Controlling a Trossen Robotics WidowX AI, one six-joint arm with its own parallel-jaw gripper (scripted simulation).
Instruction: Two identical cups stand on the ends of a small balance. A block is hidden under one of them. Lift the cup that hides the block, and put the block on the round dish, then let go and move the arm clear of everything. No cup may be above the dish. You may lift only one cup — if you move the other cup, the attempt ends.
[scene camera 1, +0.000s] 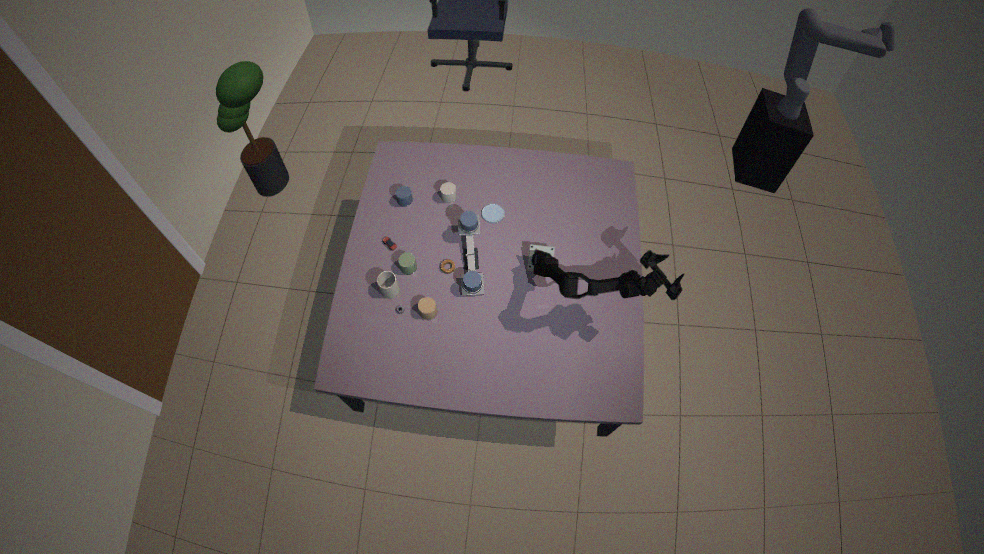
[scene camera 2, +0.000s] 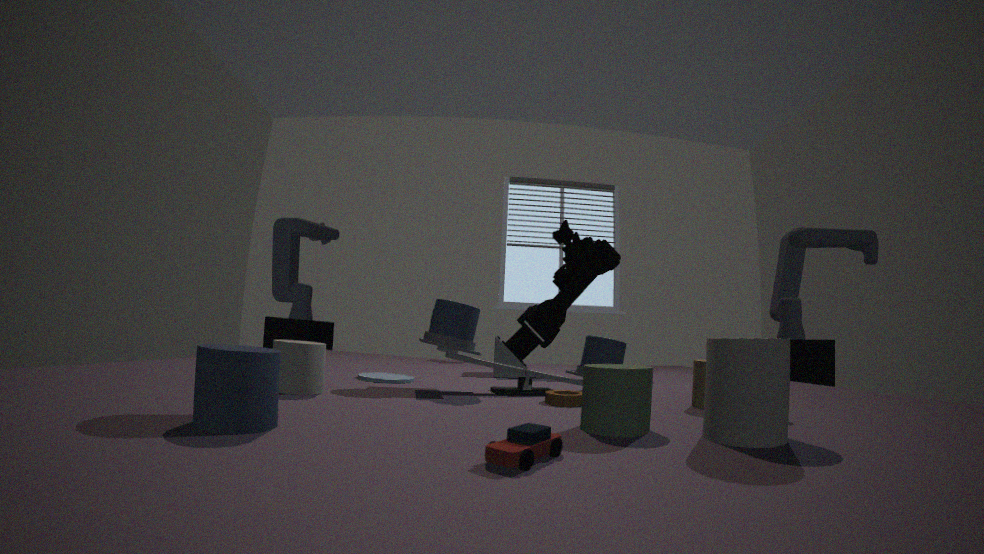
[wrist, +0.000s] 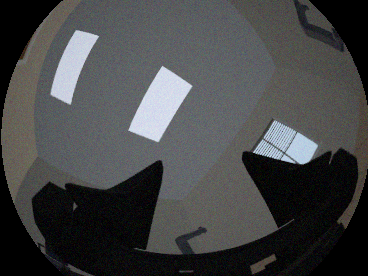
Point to my gripper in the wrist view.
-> At 203, 161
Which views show my gripper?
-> Scene camera 1, scene camera 2 and the wrist view: all of them.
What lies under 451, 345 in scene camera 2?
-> A balance.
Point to my gripper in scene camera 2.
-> At 570, 226
